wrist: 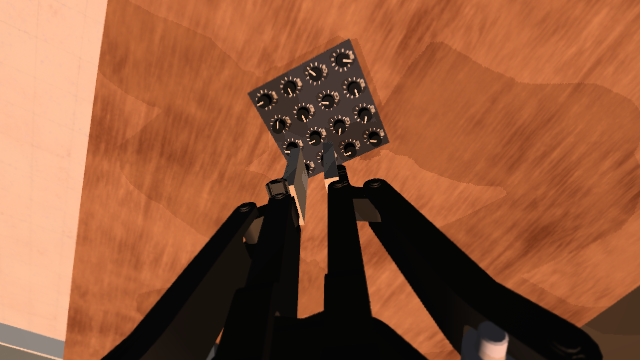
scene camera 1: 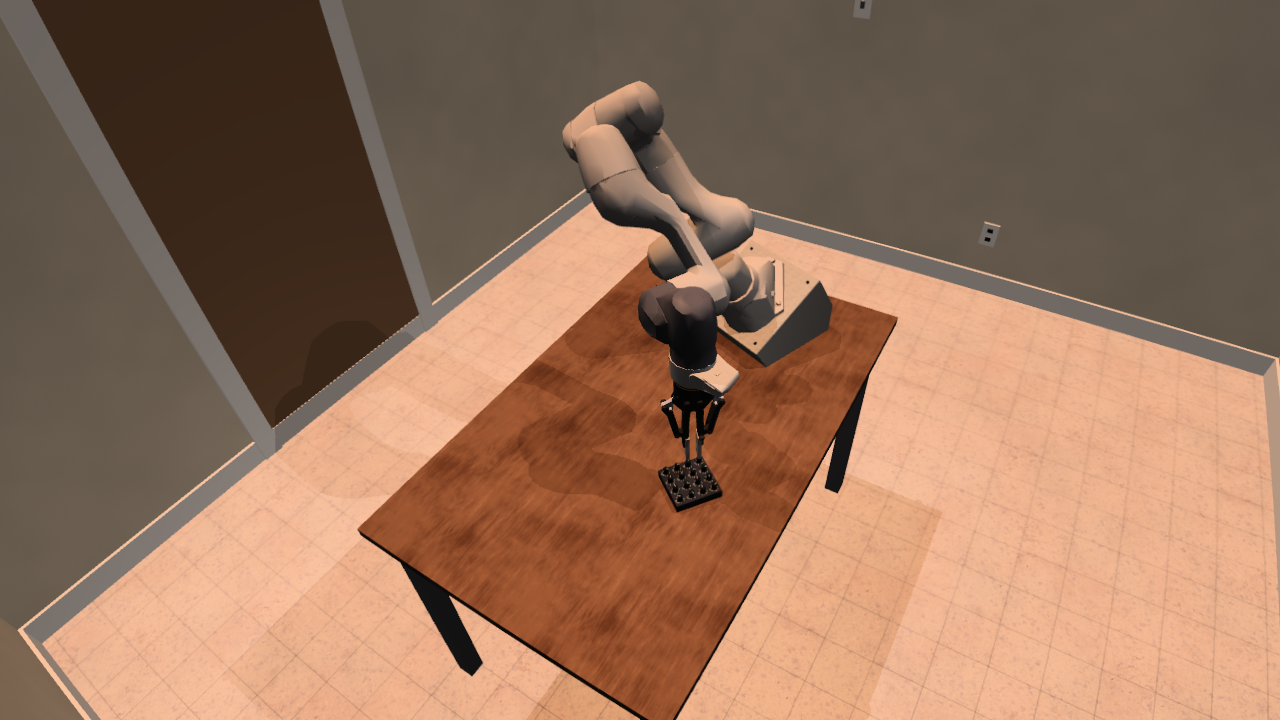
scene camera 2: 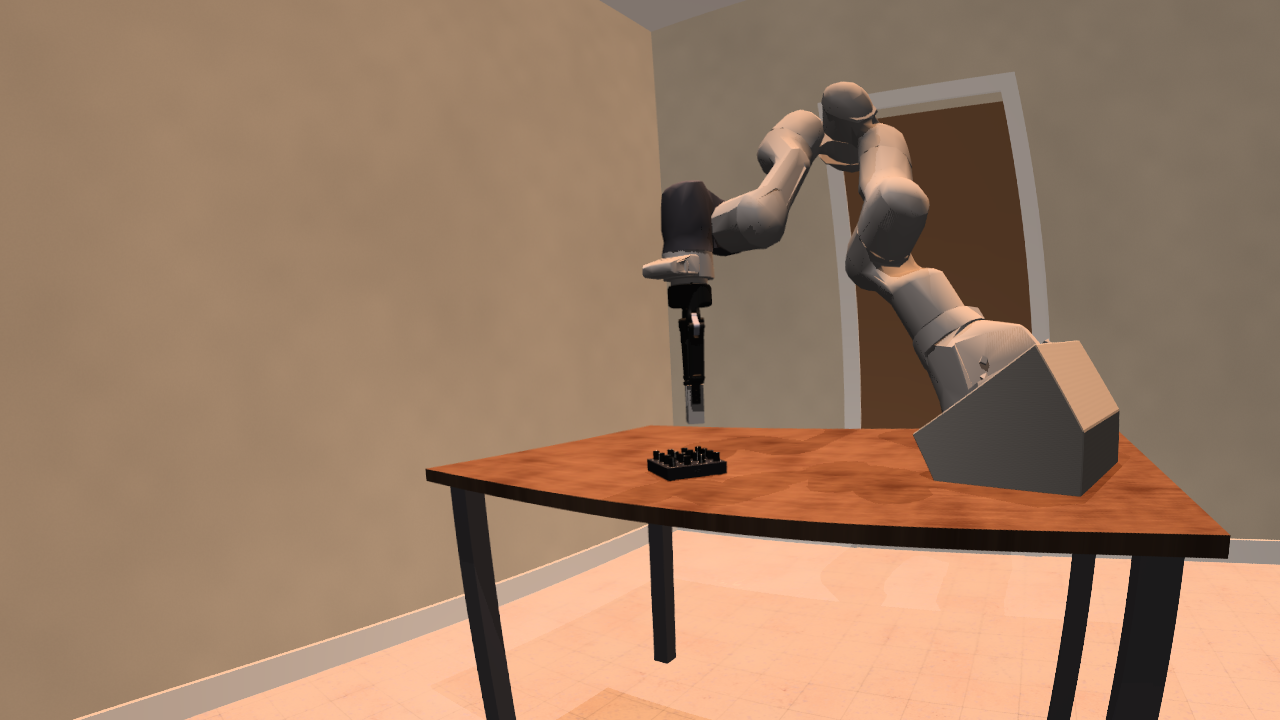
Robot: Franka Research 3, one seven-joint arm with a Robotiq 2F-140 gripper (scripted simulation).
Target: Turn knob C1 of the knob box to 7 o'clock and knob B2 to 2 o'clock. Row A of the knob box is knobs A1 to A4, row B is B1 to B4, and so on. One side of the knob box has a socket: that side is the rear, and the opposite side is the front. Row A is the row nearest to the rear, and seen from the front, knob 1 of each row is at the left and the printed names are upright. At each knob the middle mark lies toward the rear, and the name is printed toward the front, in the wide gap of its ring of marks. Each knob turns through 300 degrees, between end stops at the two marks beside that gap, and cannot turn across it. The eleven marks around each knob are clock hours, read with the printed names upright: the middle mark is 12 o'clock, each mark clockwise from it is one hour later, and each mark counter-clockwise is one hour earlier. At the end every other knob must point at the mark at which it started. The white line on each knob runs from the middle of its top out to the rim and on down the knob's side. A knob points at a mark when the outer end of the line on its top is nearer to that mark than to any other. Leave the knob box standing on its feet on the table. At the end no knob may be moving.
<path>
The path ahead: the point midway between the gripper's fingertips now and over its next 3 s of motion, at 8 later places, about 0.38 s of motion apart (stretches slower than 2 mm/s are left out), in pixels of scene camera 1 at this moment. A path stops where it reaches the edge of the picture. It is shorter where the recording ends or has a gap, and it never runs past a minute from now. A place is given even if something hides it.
The gripper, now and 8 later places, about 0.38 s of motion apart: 692, 454; 692, 454; 693, 457; 692, 460; 692, 464; 692, 466; 692, 467; 692, 468; 692, 470
</path>
